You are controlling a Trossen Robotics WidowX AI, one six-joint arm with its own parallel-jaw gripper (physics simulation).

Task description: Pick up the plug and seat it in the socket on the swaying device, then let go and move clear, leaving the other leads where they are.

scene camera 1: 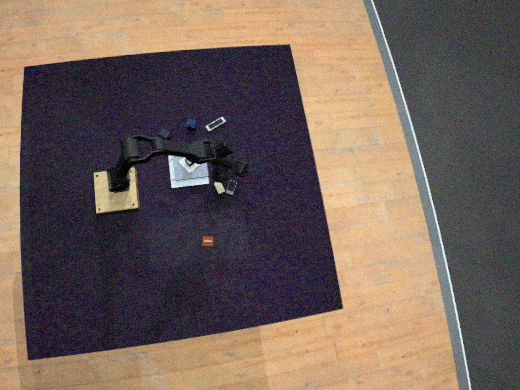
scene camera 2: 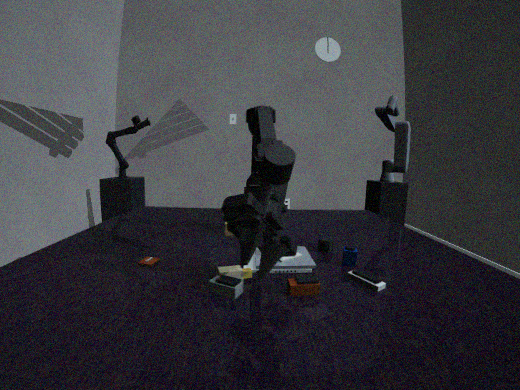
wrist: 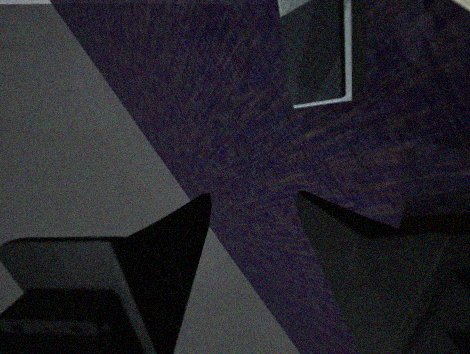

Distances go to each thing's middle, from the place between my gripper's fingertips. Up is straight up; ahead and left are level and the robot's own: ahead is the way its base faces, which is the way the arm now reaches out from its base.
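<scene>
Here is the device (scene camera 1: 183, 173), and my hand is 220 mm beyond it and 70 mm to the right of it, while also being 40 mm above it.
</scene>
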